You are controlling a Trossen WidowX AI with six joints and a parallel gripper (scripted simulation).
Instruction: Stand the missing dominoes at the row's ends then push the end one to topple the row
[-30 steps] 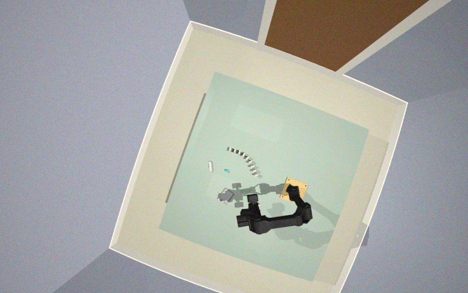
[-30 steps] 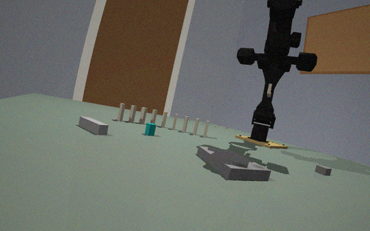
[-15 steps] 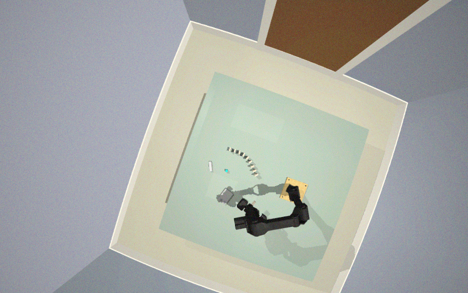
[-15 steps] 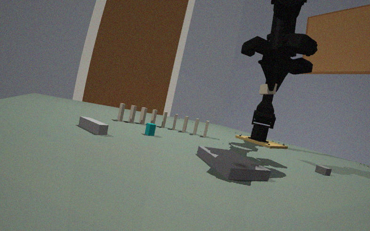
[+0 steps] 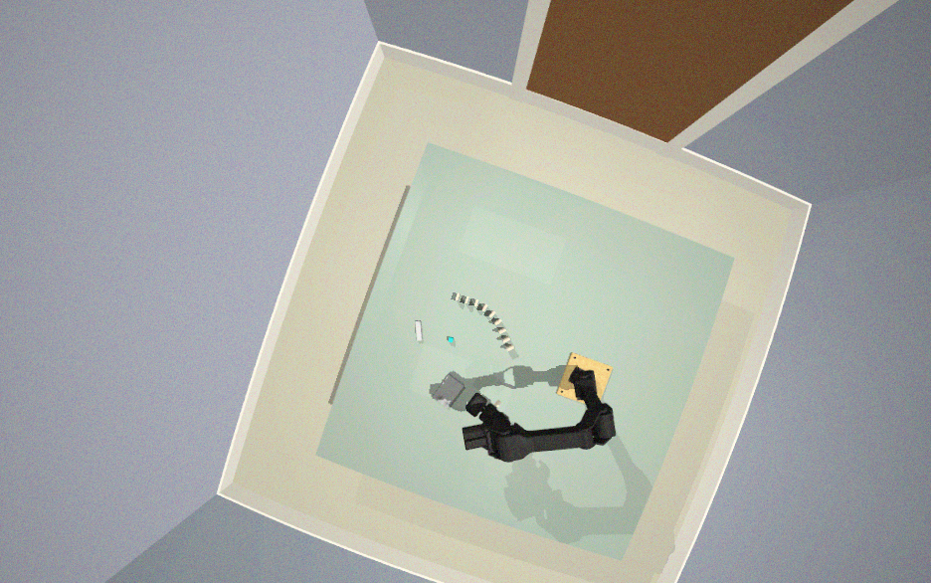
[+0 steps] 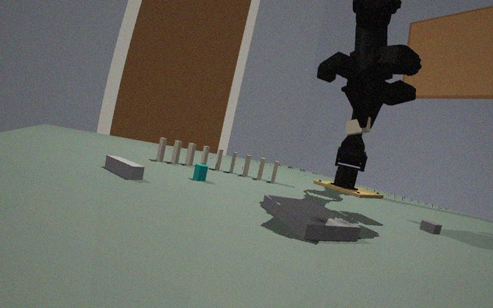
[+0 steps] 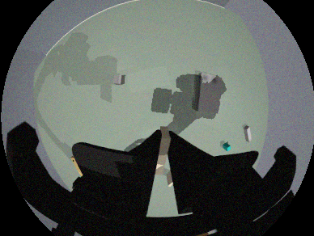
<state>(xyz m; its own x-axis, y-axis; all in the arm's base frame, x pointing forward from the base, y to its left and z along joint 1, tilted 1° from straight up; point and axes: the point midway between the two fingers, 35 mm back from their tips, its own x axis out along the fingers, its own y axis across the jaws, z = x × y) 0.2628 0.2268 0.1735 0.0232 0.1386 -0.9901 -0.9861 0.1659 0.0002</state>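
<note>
Right now my gripper tip is 140 mm short of the flat grey slab, 50 mm to the right of it and 140 mm above it. Also, from my gripper tip: grey bar 350 mm ahead, 90 mm to the right, 140 mm below; small grey block 100 mm behind, 100 mm to the left, 140 mm below; teal cube 230 mm ahead, 120 mm to the right, 130 mm below.
</note>
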